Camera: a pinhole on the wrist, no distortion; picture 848 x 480 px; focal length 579.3 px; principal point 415.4 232.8 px. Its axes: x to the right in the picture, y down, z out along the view. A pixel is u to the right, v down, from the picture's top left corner.
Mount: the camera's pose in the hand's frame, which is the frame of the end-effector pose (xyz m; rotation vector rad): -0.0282 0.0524 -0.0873 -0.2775 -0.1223 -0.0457
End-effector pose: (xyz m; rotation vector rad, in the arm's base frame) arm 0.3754 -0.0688 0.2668 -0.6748 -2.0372 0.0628
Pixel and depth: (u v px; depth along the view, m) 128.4 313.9 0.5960
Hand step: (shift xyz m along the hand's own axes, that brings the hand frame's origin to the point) -0.3838 0.3053 0.4215
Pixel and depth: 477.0 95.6 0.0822
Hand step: -0.0301 0.0561 -0.0025
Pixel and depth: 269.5 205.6 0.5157
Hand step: -0.2173 0.1751 0.3950
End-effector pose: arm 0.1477 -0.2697 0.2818 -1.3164 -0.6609 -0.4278
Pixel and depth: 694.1 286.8 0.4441
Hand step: 0.1355 0.2087 0.3524
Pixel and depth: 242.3 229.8 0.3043
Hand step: -0.1532 0.1374 0.1920
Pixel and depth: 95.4 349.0 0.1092
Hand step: -0.0991 0.1053 0.0034
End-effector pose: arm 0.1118 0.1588 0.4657 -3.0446 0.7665 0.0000
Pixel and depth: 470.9 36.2 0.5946
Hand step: -0.0520 0.0210 0.5420
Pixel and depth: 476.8 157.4 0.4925
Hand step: -0.0366 0.1252 0.4067
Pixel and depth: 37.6 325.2 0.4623
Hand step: -0.3753 0.2593 0.2958
